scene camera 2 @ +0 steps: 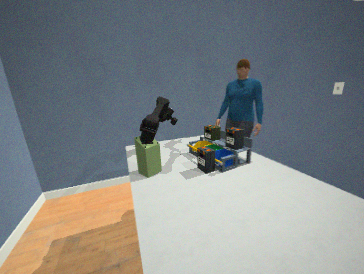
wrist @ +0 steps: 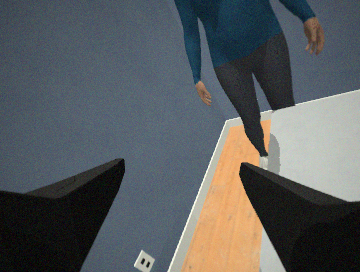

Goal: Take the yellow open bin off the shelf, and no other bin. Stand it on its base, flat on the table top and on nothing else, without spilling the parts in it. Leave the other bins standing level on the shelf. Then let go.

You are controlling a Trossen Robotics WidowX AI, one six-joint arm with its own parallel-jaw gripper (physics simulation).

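Places are measured from the arm's base along level axes (x ahead, y left, z up), in millimetres.
Where they show: gripper, fingertip midpoint: [scene camera 2: 174, 116] [wrist: 183, 166]; arm's base at its link origin: [scene camera 2: 146, 140].
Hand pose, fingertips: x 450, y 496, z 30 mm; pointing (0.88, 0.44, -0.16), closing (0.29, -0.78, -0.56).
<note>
Each offset is from my fingertips to the top centre of the thing. "*": to the spot under its first point. Level surfaces: height alone.
The yellow open bin @(5 mm back, 452 mm right, 148 mm down) [scene camera 2: 199, 145] sits at the left end of the low grey shelf @(* 126 mm ahead, 741 mm right, 102 mm down) [scene camera 2: 248, 143] in the scene view. A green bin @(12 mm back, 564 mm right, 148 mm down) [scene camera 2: 214, 148] and a blue bin [scene camera 2: 226, 158] stand beside it on the shelf. The parts inside the yellow bin are too small to tell. My gripper [scene camera 2: 174, 121] [wrist: 183, 166] is open and empty, raised in the air to the left of the shelf and above the level of the bins. The bins and the shelf do not show in the wrist view.
Dark boxes with labels stand around the bins: one @(155 mm back, 663 mm right, 97 mm down) [scene camera 2: 205, 159] at the front, one @(56 mm ahead, 687 mm right, 6 mm down) [scene camera 2: 234, 138] at the right, one @(77 mm ahead, 457 mm right, 31 mm down) [scene camera 2: 212, 132] behind. The arm stands on a green pedestal [scene camera 2: 149, 158] at the white table's @(230 mm down) [scene camera 2: 210, 215] [wrist: 325, 145] left edge. A person [scene camera 2: 243, 100] [wrist: 245, 30] stands behind the table.
</note>
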